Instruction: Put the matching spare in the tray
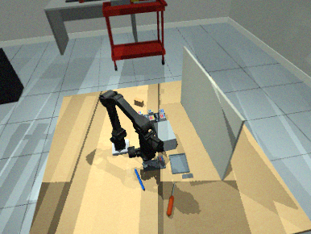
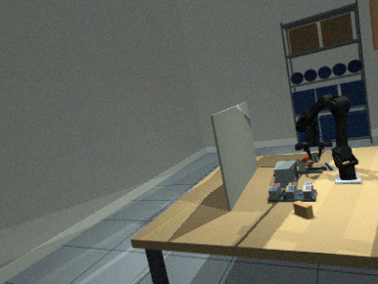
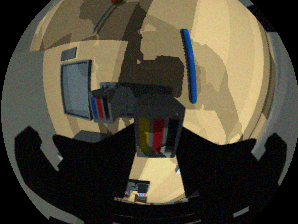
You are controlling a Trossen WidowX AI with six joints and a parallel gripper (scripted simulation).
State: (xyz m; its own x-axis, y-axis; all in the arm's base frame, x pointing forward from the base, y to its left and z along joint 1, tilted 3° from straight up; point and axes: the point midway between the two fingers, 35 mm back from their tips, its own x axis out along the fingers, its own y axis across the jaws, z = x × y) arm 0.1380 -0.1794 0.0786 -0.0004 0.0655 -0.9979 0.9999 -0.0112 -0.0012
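Now: gripper tip 180 mm short of the dark grey tray, 60 mm above it and 40 mm to the left of it. The rest, counted from my gripper tip: mounted unit: 160 mm to the left, 150 mm ahead, 20 mm below; tall grey panel: 380 mm ahead, 160 mm above, 150 mm to the left; blue pen: 80 mm to the right, 60 mm below, 60 mm behind.
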